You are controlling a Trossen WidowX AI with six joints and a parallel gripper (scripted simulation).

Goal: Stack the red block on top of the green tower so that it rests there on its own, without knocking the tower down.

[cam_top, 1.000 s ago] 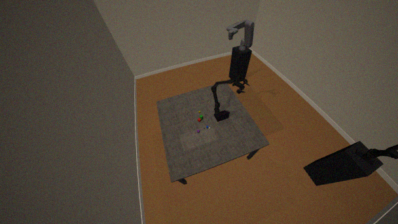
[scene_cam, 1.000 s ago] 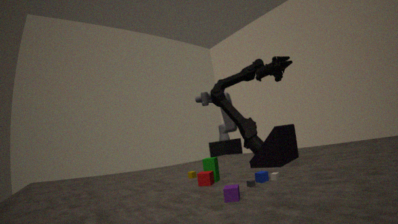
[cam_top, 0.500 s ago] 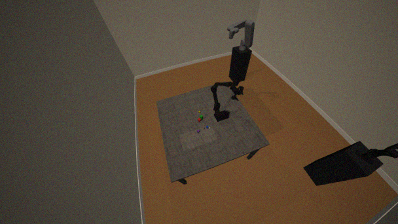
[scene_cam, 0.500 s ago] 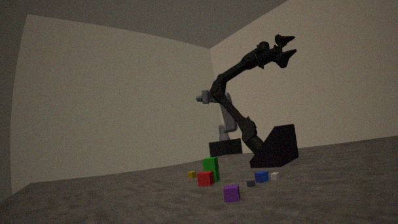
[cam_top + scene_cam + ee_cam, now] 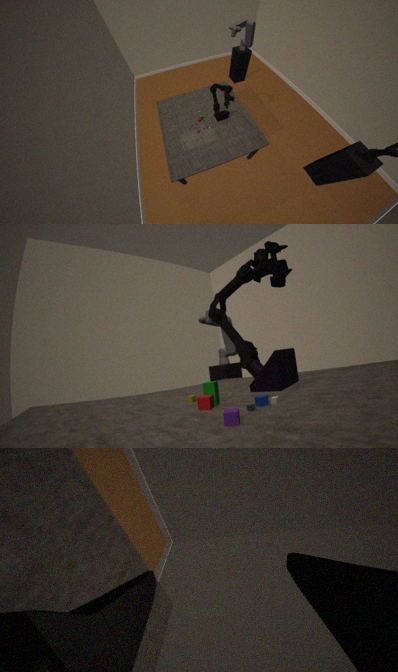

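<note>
Right now my gripper tip is 280 mm short of the red block, 240 mm to the left of it and 440 mm above it. Also, from my gripper tip: blue block (210 mm ahead, 90 mm to the right, 440 mm below); white block (190 mm ahead, 60 mm to the right, 450 mm below); dark grey block (260 mm ahead, 90 mm to the right, 450 mm below).
</note>
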